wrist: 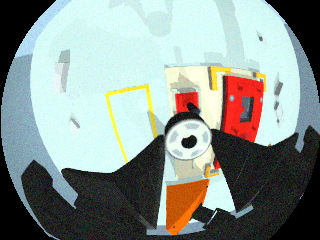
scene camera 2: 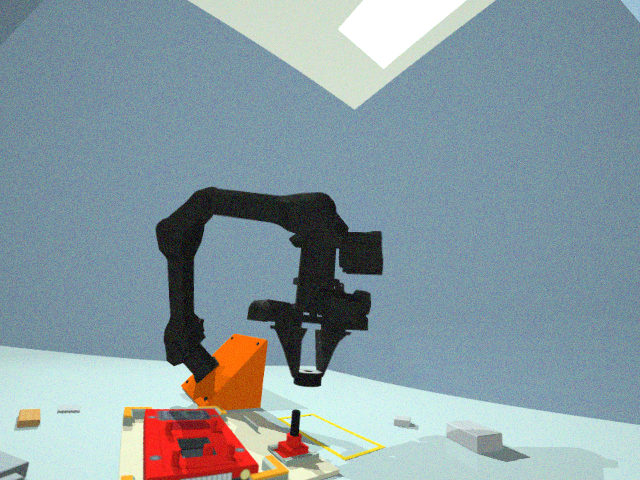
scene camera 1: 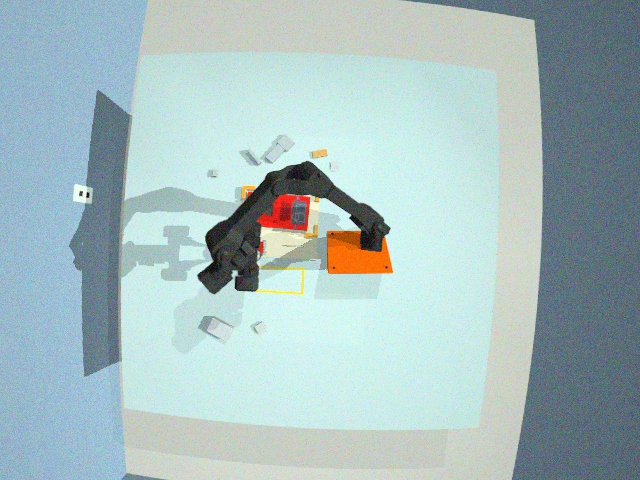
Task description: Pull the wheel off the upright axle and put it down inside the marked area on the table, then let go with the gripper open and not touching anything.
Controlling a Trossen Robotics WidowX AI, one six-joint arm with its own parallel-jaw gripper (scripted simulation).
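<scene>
A wheel is held in the gripper, which can be seen in both scene camera 1 and the wrist view. The scene also has a red board.
</scene>
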